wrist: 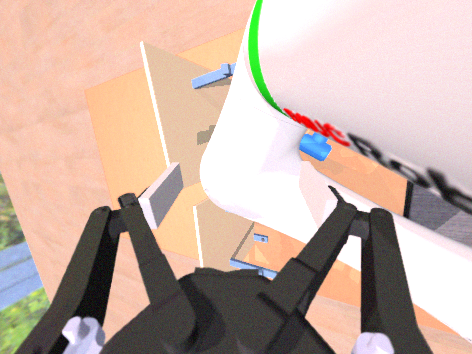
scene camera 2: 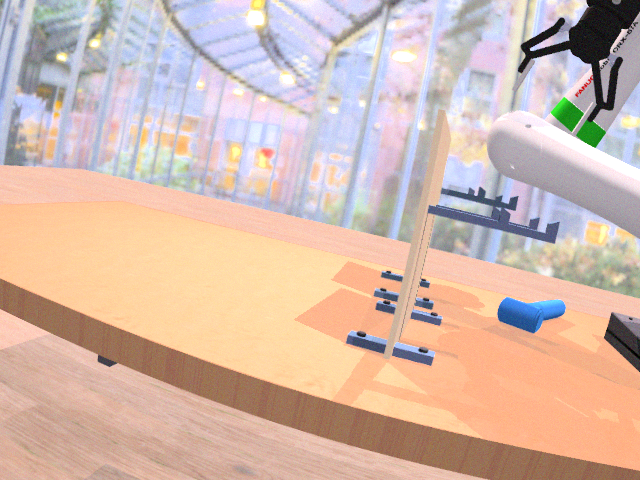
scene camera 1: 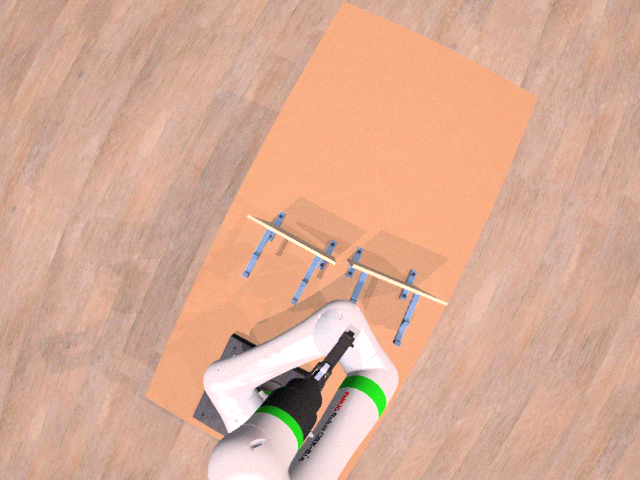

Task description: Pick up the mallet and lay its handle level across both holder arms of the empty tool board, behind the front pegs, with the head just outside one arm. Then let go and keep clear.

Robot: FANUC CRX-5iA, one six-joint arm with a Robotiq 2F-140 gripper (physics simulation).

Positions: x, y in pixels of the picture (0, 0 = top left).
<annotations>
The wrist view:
gripper: 239, 174
tool board: 224, 239
tool board: 188, 99
</annotations>
